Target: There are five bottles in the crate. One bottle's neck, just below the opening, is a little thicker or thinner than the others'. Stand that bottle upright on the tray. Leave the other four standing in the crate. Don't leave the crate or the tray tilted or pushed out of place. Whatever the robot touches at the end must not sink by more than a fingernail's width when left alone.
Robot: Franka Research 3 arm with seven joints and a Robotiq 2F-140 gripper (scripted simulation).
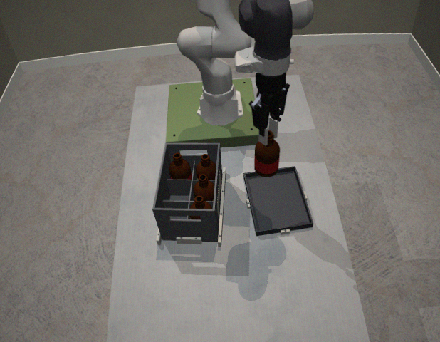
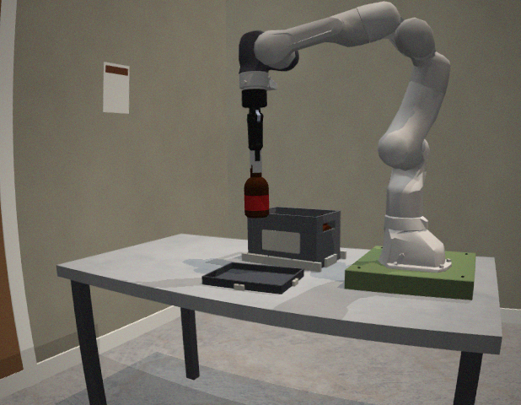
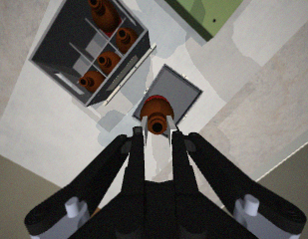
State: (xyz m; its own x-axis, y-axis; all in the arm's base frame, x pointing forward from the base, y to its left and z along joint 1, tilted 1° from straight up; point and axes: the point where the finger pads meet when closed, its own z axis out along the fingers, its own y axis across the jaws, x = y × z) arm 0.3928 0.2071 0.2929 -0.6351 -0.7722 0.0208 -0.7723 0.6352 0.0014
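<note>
The glass bottle is 90 mm below my hand. The rest, counted from my hand: black tray 20 mm behind, 40 mm to the left, 340 mm below; then dark grey crate 30 mm ahead, 240 mm to the right, 270 mm below; then brown bottle 60 mm behind, 300 mm to the right, 270 mm below.
</note>
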